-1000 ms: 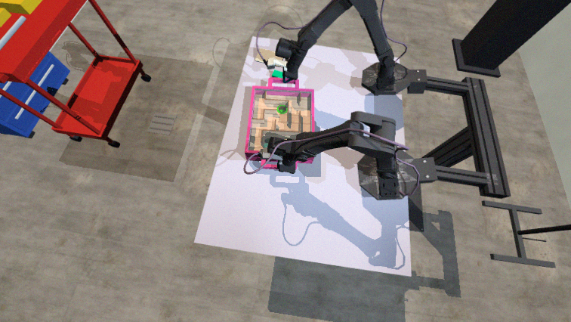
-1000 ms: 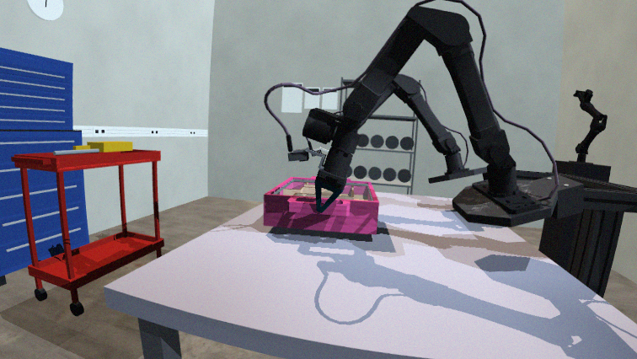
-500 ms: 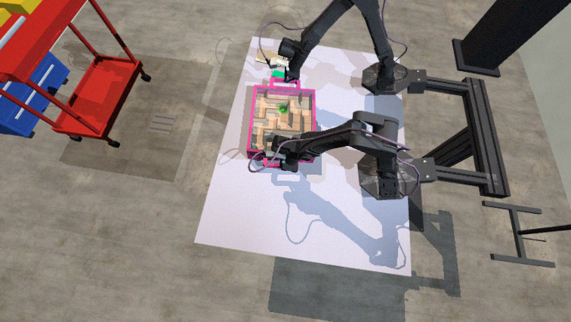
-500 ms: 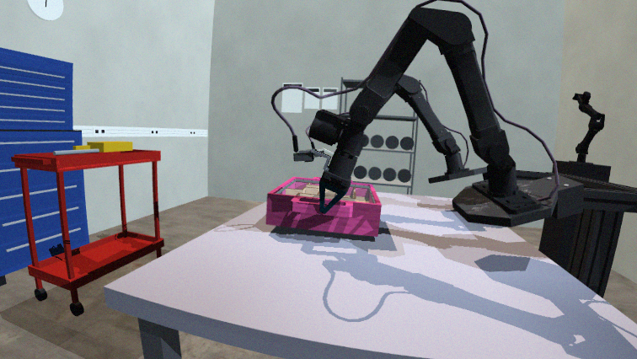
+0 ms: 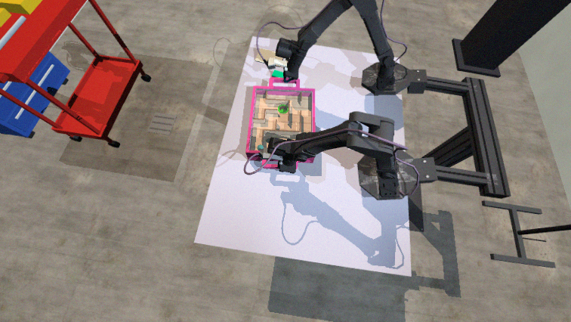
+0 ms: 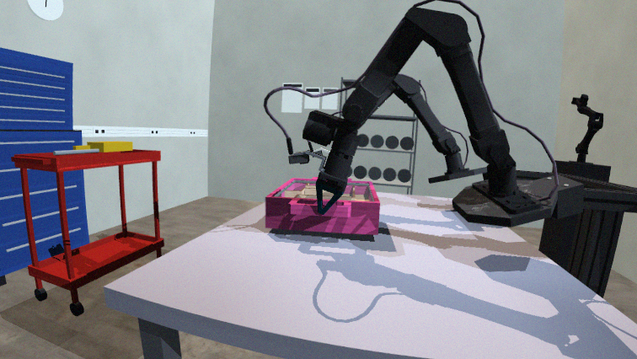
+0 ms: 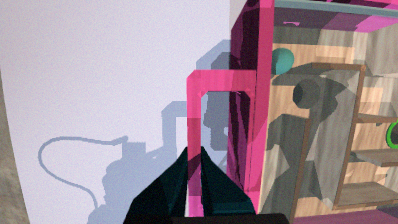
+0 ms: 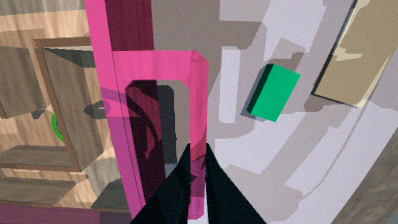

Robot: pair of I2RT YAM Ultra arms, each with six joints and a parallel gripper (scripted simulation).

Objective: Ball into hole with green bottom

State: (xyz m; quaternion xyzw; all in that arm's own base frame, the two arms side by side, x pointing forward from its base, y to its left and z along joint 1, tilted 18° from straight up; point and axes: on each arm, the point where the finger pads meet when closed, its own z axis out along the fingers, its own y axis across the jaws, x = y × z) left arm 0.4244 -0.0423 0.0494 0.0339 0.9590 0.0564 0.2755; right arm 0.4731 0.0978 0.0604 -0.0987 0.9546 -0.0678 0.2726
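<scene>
Right now the green block is 50 mm ahead of my right hand, 100 mm to the right of it and 90 mm below it. Also, from my right hand: beige card: 130 mm ahead, 230 mm to the right, 90 mm below; then pink-framed maze board: 20 mm behind, 230 mm to the left, 30 mm below.
</scene>
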